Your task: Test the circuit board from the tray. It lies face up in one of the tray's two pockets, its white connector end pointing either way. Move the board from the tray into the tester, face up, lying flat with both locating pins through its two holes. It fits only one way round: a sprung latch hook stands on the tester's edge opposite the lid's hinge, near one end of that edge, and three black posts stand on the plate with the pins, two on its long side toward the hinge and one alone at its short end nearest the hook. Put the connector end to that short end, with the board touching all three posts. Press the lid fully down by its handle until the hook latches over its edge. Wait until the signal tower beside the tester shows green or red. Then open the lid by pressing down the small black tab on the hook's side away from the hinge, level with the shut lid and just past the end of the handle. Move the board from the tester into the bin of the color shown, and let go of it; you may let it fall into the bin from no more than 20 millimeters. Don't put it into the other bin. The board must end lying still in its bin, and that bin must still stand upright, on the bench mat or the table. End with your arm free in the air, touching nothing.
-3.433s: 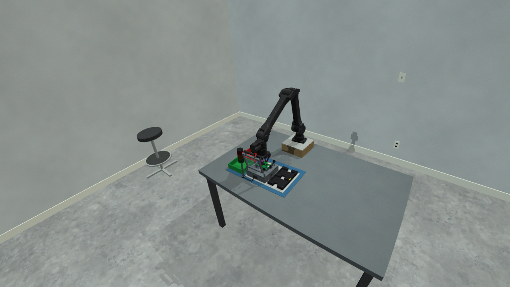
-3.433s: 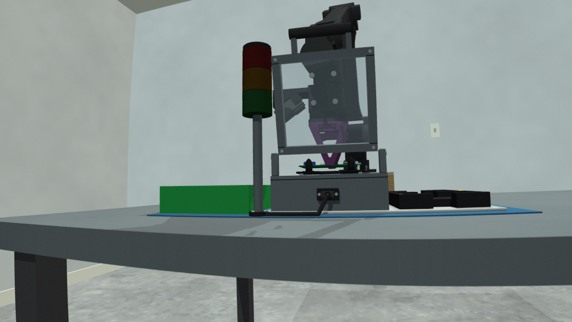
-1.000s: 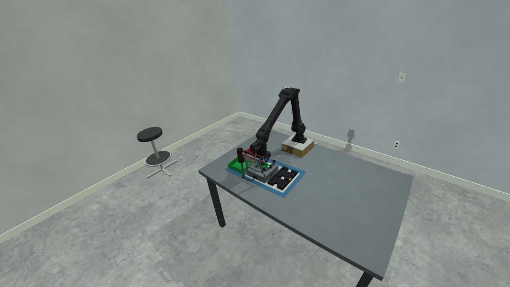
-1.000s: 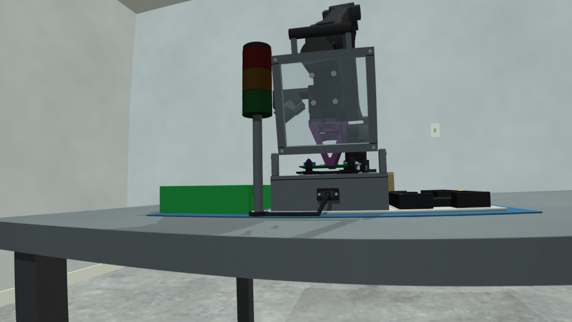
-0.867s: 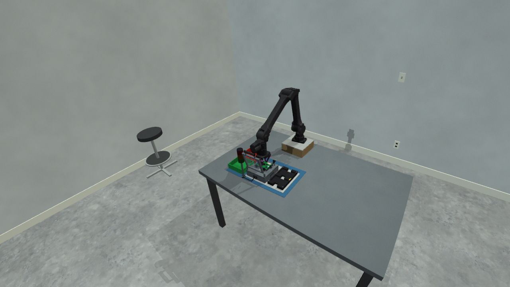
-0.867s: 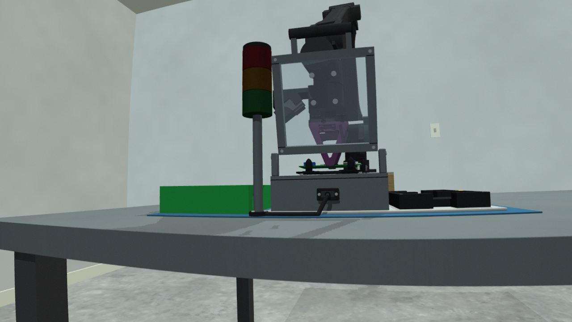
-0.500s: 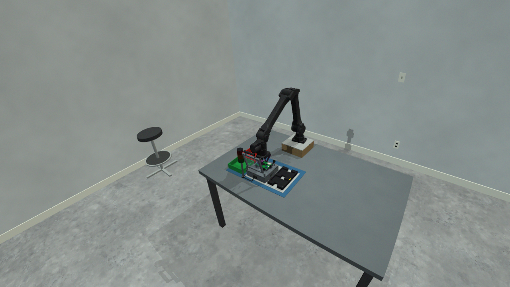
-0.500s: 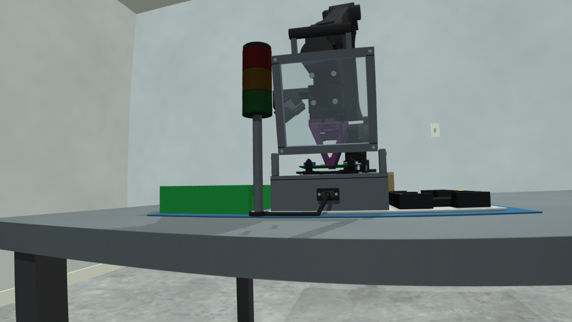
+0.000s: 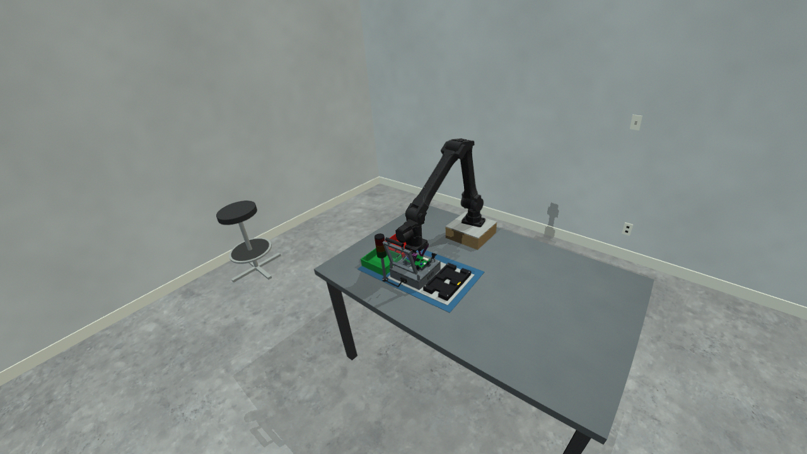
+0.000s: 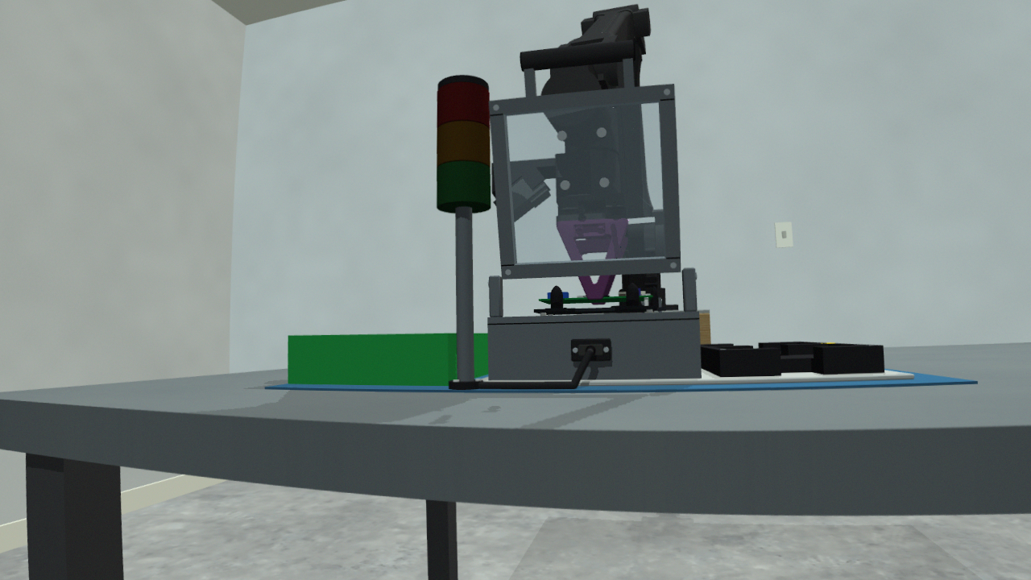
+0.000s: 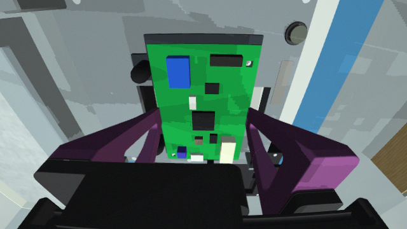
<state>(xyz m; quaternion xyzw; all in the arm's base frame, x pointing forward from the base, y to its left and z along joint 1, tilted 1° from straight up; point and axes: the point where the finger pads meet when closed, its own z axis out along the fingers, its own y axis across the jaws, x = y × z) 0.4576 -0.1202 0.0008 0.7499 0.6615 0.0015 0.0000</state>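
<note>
My gripper is now right at the green circuit board. Also, from my hand: black tester plate (1 cm ahead, 1 cm to the left, 1 cm below); black latch hook (5 cm behind, 7 cm to the left); clear lid (12 cm ahead, 2 cm to the right, 10 cm above).
</note>
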